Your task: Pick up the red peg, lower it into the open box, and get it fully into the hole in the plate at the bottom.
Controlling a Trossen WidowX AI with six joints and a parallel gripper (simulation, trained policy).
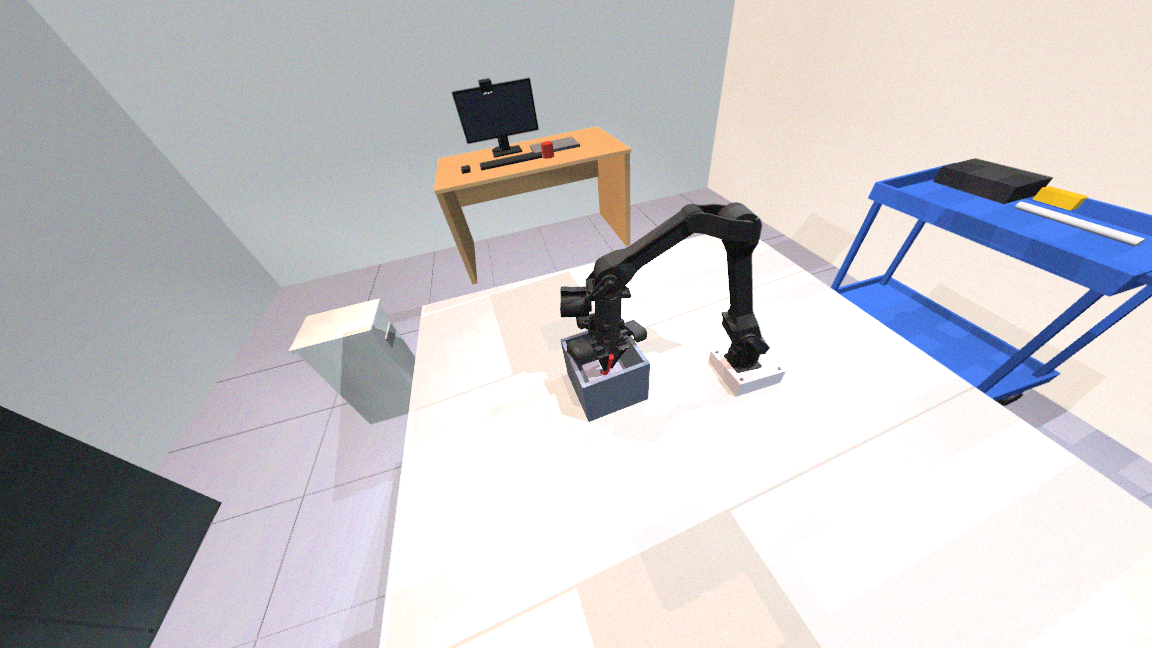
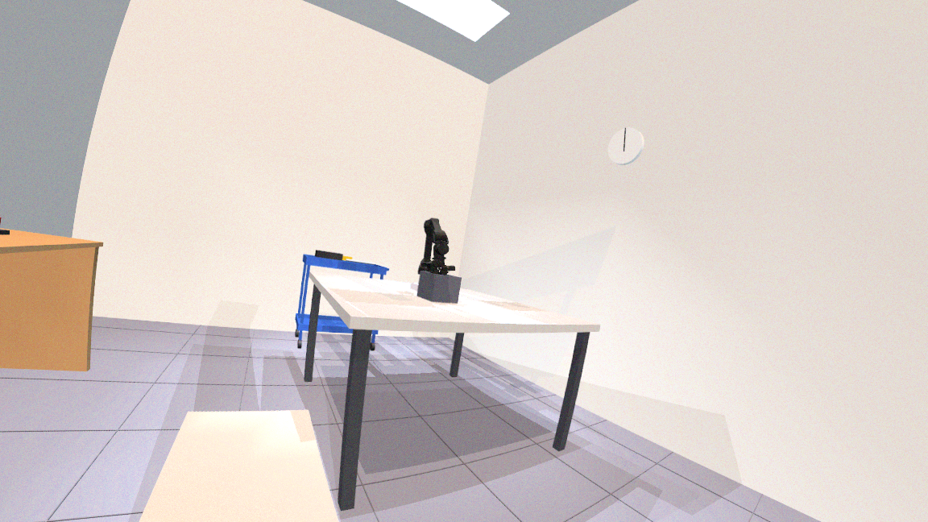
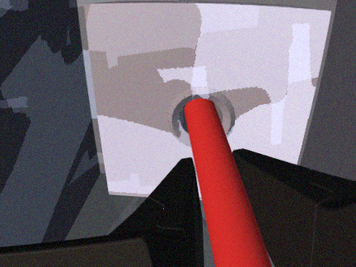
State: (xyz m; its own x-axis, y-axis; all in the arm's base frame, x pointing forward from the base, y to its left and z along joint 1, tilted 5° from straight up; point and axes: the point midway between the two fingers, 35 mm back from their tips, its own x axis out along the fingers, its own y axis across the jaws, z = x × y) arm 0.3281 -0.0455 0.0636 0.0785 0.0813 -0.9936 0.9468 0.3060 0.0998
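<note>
The red peg is right at my gripper tip. Also, from my gripper tip: plate: 1 cm ahead, 1 cm to the right, 3 cm below.
</note>
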